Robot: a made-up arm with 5 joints. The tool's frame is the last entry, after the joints.
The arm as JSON. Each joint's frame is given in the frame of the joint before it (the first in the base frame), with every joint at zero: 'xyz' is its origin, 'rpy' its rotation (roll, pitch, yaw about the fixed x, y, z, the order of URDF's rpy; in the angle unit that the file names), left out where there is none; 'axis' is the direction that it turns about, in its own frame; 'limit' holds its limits. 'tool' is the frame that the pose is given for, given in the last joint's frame.
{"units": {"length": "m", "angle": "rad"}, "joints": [
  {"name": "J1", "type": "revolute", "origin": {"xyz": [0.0, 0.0, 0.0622], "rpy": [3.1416, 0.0, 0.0]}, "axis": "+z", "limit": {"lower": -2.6, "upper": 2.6}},
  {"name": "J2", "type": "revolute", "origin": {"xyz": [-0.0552, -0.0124, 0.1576], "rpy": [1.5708, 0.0, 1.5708]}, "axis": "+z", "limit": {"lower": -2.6, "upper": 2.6}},
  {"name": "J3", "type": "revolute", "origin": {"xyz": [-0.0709, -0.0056, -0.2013], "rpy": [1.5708, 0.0, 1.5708]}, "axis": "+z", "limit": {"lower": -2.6, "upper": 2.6}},
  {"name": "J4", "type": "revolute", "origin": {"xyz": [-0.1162, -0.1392, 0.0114], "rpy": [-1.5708, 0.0, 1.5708]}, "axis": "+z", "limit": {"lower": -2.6, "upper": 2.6}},
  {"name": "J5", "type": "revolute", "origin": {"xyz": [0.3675, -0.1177, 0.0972], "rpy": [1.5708, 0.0, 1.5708]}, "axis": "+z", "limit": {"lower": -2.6, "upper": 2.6}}
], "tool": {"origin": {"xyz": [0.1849, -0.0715, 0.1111], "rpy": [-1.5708, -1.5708, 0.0]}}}
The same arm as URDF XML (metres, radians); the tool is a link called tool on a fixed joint. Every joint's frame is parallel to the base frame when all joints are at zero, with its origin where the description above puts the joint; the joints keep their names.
<robot name="arm">
<link name="base_link"/>
<link name="link1"/>
<link name="link2"/>
<link name="link3"/>
<link name="link4"/>
<link name="link5"/>
<link name="tool"/>
<joint name="J1" type="revolute"><parent link="base_link"/><child link="link1"/><origin xyz="0 0 0.0622" rpy="0 0 0"/><axis xyz="0 0 -1"/><limit lower="-2.6" upper="2.6"/></joint>
<joint name="J2" type="revolute"><parent link="link1"/><child link="link2"/><origin xyz="-0.0552 0.0124 -0.1576" rpy="0 0 0"/><axis xyz="1 0 0"/><limit lower="-2.6" upper="2.6"/></joint>
<joint name="J3" type="revolute"><parent link="link2"/><child link="link3"/><origin xyz="-0.2013 0.0709 0.0056" rpy="0 0 0"/><axis xyz="0 -1 0"/><limit lower="-2.6" upper="2.6"/></joint>
<joint name="J4" type="revolute"><parent link="link3"/><child link="link4"/><origin xyz="-0.1392 -0.0114 0.1162" rpy="0 0 0"/><axis xyz="0 0 1"/><limit lower="-2.6" upper="2.6"/></joint>
<joint name="J5" type="revolute"><parent link="link4"/><child link="link5"/><origin xyz="0.3675 -0.1177 0.0972" rpy="0 0 0"/><axis xyz="1 0 0"/><limit lower="-2.6" upper="2.6"/></joint>
<joint name="tool_fixed" type="fixed"><parent link="link5"/><child link="tool"/><origin xyz="0.1111 0.1849 -0.0715" rpy="0 0 0"/></joint>
</robot>

